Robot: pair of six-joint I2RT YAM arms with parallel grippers.
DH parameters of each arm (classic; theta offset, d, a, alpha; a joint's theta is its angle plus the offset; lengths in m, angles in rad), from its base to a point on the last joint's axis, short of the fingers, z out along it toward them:
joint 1: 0 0.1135 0.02 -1.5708
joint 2: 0 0 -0.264 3.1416
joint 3: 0.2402 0 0.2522 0
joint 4: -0.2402 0 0.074 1.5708
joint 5: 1.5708 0 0 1.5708
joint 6: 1.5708 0.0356 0 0
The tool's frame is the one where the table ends.
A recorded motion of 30 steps. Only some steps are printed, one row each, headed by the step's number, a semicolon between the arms.
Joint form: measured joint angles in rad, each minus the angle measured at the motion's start. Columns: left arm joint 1, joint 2, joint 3, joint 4, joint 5, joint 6; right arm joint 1, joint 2, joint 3, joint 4, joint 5, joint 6.
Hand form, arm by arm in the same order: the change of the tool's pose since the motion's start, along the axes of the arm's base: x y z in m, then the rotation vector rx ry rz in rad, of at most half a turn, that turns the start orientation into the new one. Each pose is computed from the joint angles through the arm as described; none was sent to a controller.
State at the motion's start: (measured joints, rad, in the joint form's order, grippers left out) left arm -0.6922 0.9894 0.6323 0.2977 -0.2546 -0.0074; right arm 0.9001 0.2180 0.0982 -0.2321 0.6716 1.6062
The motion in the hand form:
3: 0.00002 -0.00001 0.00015 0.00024 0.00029 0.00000; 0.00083 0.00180 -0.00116 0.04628 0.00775 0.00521
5: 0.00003 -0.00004 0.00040 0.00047 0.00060 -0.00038; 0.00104 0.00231 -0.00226 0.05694 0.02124 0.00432
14: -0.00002 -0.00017 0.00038 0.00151 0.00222 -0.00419; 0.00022 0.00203 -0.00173 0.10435 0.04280 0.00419
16: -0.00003 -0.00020 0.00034 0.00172 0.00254 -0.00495; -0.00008 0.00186 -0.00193 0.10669 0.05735 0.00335
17: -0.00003 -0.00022 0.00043 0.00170 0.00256 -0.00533; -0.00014 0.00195 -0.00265 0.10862 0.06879 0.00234
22: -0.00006 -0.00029 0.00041 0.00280 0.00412 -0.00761; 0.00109 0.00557 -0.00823 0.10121 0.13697 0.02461
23: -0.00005 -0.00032 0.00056 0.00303 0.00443 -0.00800; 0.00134 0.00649 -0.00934 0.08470 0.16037 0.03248
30: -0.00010 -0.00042 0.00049 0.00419 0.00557 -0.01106; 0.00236 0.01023 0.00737 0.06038 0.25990 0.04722
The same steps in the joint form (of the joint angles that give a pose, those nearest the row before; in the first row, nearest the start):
3: 0.0000 0.0000 0.0008 -0.0011 0.0000 0.0000; 0.0000 0.0130 -0.0073 0.0275 -0.0168 0.0393
5: 0.0000 0.0000 0.0019 -0.0027 0.0004 0.0000; 0.0000 0.0232 -0.0069 0.0247 -0.0221 0.0599
14: 0.0000 0.0000 0.0027 -0.0054 0.0042 0.0000; 0.0000 0.0164 -0.0008 0.0031 -0.0385 0.1141
16: 0.0000 0.0000 0.0027 -0.0057 0.0049 0.0000; 0.0000 0.0202 0.0046 -0.0145 -0.0431 0.1289
17: 0.0000 0.0000 0.0031 -0.0061 0.0053 0.0000; 0.0000 0.0259 0.0065 -0.0233 -0.0465 0.1408
22: 0.0000 0.0000 0.0038 -0.0088 0.0076 0.0000; 0.0000 0.0911 0.0111 -0.0321 -0.0904 0.1808
23: 0.0000 0.0000 0.0046 -0.0099 0.0080 0.0000; 0.0000 0.1137 0.0176 -0.0442 -0.1030 0.1835
30: 0.0000 0.0000 0.0049 -0.0118 0.0110 0.0004; 0.0000 0.2030 0.1255 -0.1686 -0.1529 0.2327

